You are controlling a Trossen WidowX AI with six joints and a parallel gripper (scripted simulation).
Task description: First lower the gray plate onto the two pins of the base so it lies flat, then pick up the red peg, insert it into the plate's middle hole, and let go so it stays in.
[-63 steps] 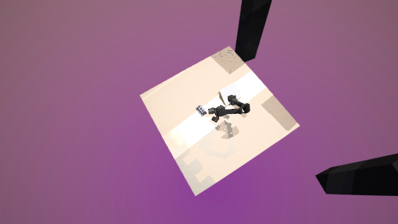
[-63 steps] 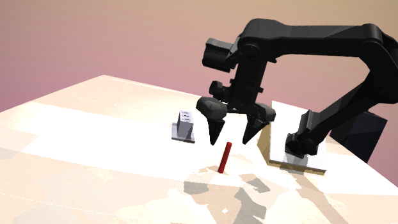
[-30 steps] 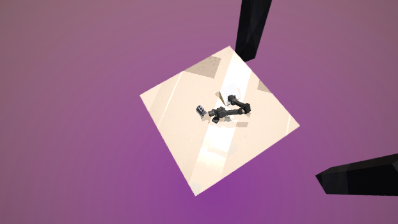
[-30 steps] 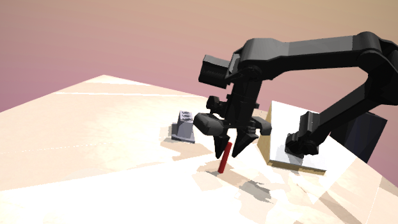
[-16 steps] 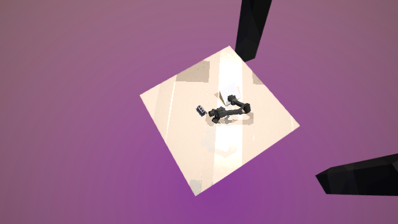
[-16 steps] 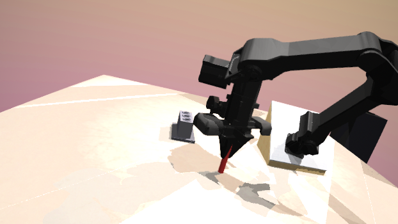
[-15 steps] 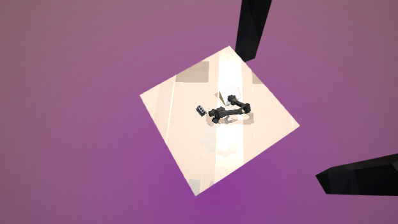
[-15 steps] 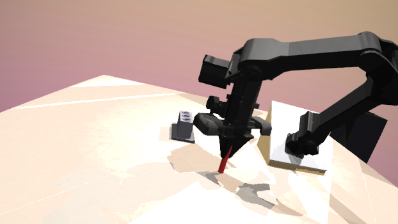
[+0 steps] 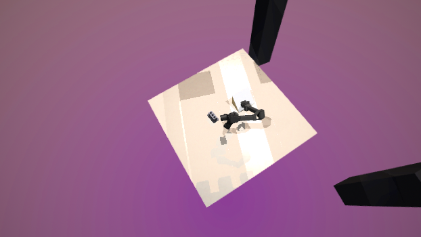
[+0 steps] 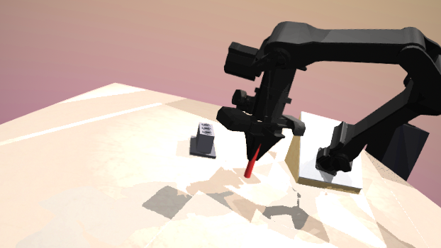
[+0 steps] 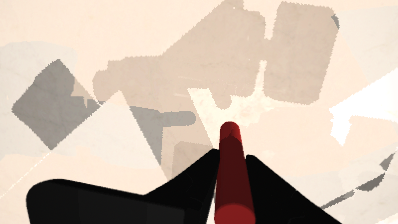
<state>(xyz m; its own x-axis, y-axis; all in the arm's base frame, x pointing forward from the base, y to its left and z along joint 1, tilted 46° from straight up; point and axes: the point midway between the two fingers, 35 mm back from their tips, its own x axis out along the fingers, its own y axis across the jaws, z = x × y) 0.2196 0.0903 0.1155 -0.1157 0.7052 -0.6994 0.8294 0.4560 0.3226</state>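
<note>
My gripper tip is 170 mm to the left of the gray plate, 130 mm short of it and 30 mm above it. The rest, counted from my gripper tip: red peg right at my gripper tip.
</note>
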